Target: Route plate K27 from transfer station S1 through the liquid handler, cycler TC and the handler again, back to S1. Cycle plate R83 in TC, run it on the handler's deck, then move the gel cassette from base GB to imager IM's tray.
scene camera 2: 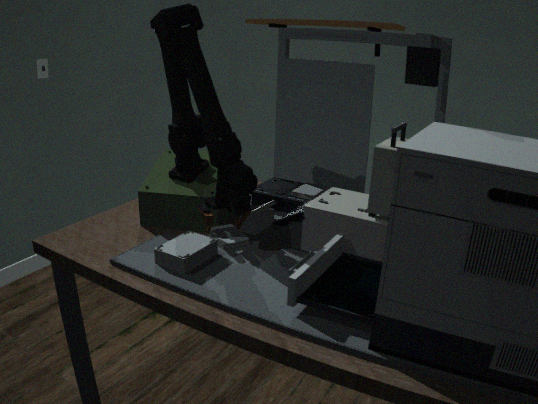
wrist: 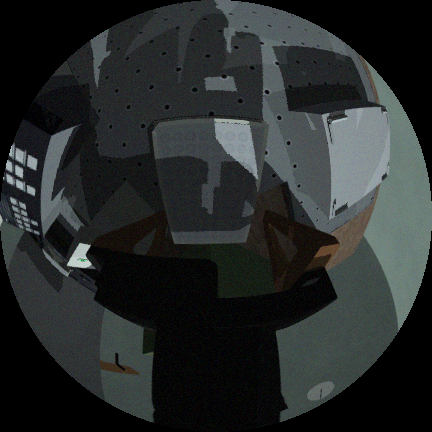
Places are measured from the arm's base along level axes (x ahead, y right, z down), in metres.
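Pixels of known places: gripper, fingertip midpoint: (scene camera 2: 223, 231) (wrist: 214, 215); arm's base at its link origin: (scene camera 2: 189, 170).
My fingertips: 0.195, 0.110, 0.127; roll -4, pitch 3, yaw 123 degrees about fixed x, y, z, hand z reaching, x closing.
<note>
Ahead of a thing's pixels: the offset from my fingertips to its top centre, as dx, dy, dz. "spot": to the spot under its first point. Level surfaces: height alone.
My gripper (scene camera 2: 226, 220) (wrist: 214, 215) is open, with its brown fingers wide apart. A grey, flat-topped piece @(+0.021, +0.008, -0.001) (wrist: 210, 185) with faint rows of round wells lies ahead of and between the fingertips in the wrist view; I cannot read a label on it or tell whether it is K27 or R83. A tilted grey face @(spot: +0.081, -0.082, -0.023) (scene camera 2: 260, 220) shows beside the fingers in the scene view. A low pale block @(-0.006, +0.175, -0.028) (scene camera 2: 185, 247) (wrist: 360, 155) with corner clips stands on the grey perforated board @(dz +0.015) (scene camera 2: 240, 287) (wrist: 165, 75). The gel cassette cannot be made out.
A large grey cabinet (scene camera 2: 435, 250) stands at the right, and an open drawer @(spot: +0.352, +0.172, -0.058) (scene camera 2: 316, 265) juts out at its left. A white box @(+0.330, -0.112, -0.138) (scene camera 2: 342, 202) and a dark deck @(dz -0.038) (scene camera 2: 272, 186) stand behind. A grey frame @(spot: +0.213, -0.443, -0.577) (scene camera 2: 350, 36) rises over them. A green base (scene camera 2: 175, 210) carries the arm.
</note>
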